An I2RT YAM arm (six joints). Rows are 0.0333 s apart.
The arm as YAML. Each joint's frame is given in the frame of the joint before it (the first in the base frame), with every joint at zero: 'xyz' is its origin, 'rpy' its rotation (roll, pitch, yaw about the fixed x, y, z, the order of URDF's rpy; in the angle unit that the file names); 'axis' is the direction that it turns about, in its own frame. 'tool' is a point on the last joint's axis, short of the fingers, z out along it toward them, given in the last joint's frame.
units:
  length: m
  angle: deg
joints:
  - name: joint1
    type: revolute
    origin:
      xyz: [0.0, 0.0, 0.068]
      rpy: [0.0, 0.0, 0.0]
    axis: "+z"
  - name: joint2
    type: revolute
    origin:
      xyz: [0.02, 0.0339, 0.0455]
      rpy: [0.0, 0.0, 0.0]
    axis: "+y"
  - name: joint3
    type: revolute
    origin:
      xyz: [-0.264, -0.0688, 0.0]
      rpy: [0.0, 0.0, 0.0]
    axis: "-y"
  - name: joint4
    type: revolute
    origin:
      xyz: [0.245, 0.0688, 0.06]
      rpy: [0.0, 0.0, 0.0]
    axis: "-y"
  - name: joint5
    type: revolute
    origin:
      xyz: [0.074, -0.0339, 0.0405]
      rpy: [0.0, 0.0, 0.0]
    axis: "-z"
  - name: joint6
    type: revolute
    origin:
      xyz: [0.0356, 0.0, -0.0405]
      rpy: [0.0, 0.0, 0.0]
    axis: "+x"
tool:
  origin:
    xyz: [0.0, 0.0, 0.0]
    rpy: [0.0, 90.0, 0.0]
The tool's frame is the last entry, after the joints.
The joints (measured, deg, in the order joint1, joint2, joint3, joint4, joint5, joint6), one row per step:
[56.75 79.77 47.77 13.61 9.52 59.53]
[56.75 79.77 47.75 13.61 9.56 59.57]
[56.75 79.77 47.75 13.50 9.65 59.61]
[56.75 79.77 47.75 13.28 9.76 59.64]
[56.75 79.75 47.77 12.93 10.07 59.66]
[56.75 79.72 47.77 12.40 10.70 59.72]
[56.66 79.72 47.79 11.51 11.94 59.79]
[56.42 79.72 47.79 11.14 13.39 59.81]
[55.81 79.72 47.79 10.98 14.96 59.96]
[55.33 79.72 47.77 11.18 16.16 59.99]
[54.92 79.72 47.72 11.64 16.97 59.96]
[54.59 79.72 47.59 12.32 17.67 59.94]
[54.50 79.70 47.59 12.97 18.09 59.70]
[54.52 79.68 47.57 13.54 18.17 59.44]
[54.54 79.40 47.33 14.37 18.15 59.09]
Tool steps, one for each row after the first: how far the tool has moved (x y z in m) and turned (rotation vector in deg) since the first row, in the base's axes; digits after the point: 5 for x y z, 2 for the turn. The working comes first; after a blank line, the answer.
Tool pose at each row, in the base's axes (x y z in m, rotation vector in deg; the steps are taken from these numbers as rounded here):
[0.17830 0.26122 0.25993 10.04 118.89 67.73]
[0.17830 0.26117 0.25982 10.11 118.90 67.71]
[0.17831 0.26108 0.25962 10.21 118.97 67.57]
[0.17828 0.26092 0.25923 10.31 119.13 67.33]
[0.17830 0.26060 0.25883 10.54 119.29 66.84]
[0.17836 0.25999 0.25806 11.02 119.48 65.97]
[0.17903 0.25873 0.25664 11.99 119.71 64.26]
[0.18060 0.25713 0.25605 13.22 119.30 62.67]
[0.18393 0.25439 0.25585 15.05 118.51 61.02]
[0.18659 0.25235 0.25616 16.38 117.61 59.94]
[0.18882 0.25079 0.25672 17.33 116.71 59.38]
[0.19063 0.24950 0.25720 18.15 115.77 59.06]
[0.19139 0.24929 0.25848 18.33 114.93 59.08]
[0.19148 0.24952 0.25948 18.15 114.38 59.33]
[0.19098 0.24903 0.26097 17.85 113.61 59.85]

[0.00000 -0.00005 -0.00011 0.00 0.03 -0.05]
[0.00001 -0.00014 -0.00031 -0.08 0.09 -0.15]
[-0.00002 -0.00030 -0.00070 -0.26 0.21 -0.26]
[0.00000 -0.00062 -0.00110 -0.56 0.31 -0.56]
[0.00006 -0.00123 -0.00187 -1.05 0.44 -1.18]
[0.00073 -0.00249 -0.00329 -1.97 0.62 -2.45]
[0.00230 -0.00409 -0.00388 -2.53 0.42 -4.07]
[0.00563 -0.00683 -0.00408 -2.84 0.18 -6.20]
[0.00829 -0.00887 -0.00377 -2.89 -0.23 -7.83]
[0.01052 -0.01043 -0.00321 -2.71 -0.67 -9.00]
[0.01233 -0.01172 -0.00273 -2.38 -1.14 -9.99]
[0.01309 -0.01193 -0.00145 -2.05 -1.75 -10.42]
[0.01318 -0.01170 -0.00045 -1.76 -2.22 -10.41]
[0.01268 -0.01219 0.00104 -1.26 -2.87 -10.28]

